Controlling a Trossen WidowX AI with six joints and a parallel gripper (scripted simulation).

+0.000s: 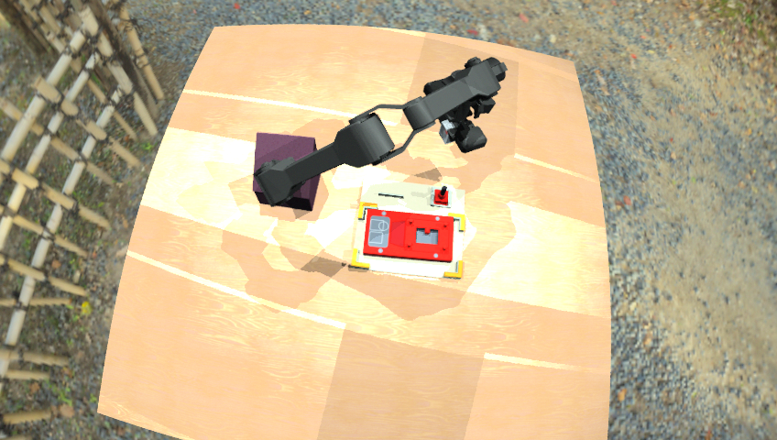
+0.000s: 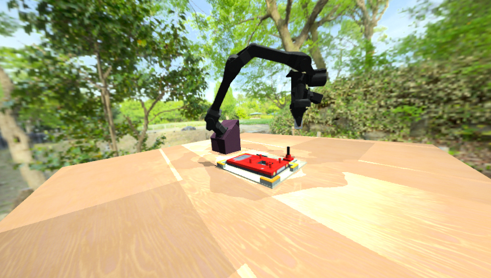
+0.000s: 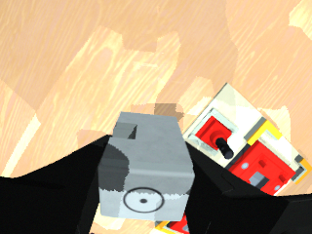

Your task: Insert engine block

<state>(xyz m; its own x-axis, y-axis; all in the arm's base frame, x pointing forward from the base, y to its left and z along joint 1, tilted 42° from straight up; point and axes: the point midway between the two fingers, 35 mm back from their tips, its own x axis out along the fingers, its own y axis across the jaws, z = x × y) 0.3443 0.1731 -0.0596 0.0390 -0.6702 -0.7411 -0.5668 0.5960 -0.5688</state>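
Right now the black upright peg is 100 mm to the right of my gripper tip, 100 mm below it and 10 mm ahead of it. From my gripper tip the other things lie so: grey engine block: 10 mm to the left, 10 mm above.
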